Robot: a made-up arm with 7 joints. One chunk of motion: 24 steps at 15 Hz.
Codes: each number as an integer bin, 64 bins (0 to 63) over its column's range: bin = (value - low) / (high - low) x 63, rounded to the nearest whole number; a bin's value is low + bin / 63 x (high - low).
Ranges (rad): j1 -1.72..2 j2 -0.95..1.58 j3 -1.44..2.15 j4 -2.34..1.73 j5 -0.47..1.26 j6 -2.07..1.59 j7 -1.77..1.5
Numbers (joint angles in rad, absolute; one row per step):
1: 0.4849 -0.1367 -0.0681 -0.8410 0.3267 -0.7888 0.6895
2: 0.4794 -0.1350 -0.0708 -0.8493 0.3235 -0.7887 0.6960
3: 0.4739 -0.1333 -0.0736 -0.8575 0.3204 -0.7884 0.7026
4: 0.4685 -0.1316 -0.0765 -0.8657 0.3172 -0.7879 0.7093
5: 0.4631 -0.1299 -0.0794 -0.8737 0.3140 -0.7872 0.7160
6: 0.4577 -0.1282 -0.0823 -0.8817 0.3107 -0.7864 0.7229
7: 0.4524 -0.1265 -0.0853 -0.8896 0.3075 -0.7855 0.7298
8: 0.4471 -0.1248 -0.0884 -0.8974 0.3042 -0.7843 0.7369
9: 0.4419 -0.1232 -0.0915 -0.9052 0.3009 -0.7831 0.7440
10: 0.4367 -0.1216 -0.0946 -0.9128 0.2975 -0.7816 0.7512
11: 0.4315 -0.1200 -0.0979 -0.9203 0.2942 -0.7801 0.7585
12: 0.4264 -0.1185 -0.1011 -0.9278 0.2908 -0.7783 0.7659
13: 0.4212 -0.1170 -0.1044 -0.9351 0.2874 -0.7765 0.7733
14: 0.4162 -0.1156 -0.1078 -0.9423 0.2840 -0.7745 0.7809
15: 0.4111 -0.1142 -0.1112 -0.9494 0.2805 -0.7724 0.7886
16: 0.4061 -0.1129 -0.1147 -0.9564 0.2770 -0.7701 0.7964
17: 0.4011 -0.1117 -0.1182 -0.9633 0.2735 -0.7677 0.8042
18: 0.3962 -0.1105 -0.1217 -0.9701 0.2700 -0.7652 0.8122
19: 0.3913 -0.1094 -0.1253 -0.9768 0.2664 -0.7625 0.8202
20: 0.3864 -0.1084 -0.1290 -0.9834 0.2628 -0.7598 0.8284
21: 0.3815 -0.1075 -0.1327 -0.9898 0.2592 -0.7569 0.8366
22: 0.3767 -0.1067 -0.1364 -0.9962 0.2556 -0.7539 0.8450
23: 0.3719 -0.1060 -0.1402 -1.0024 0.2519 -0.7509 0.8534
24: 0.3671 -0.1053 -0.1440 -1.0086 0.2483 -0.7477 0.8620
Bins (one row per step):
1: 37 20 24 23 29 22 47
2: 37 20 24 23 29 22 48
3: 37 20 24 23 29 22 48
4: 37 20 24 23 29 22 48
5: 37 20 24 23 29 22 48
6: 37 20 24 23 28 22 48
7: 37 21 24 22 28 22 48
8: 37 21 24 22 28 22 48
9: 37 21 24 22 28 22 48
10: 37 21 24 22 28 22 49
11: 36 21 24 22 28 22 49
12: 36 21 23 22 28 22 49
13: 36 21 23 22 28 22 49
14: 36 21 23 22 27 22 49
15: 36 21 23 22 27 22 49
16: 36 21 23 21 27 22 49
17: 36 21 23 21 27 22 50
18: 36 21 23 21 27 22 50
19: 36 21 23 21 27 23 50
20: 36 21 23 21 27 23 50
21: 36 21 23 21 27 23 50
22: 36 21 23 21 26 23 50
23: 35 21 23 21 26 23 51
24: 35 21 23 21 26 23 51

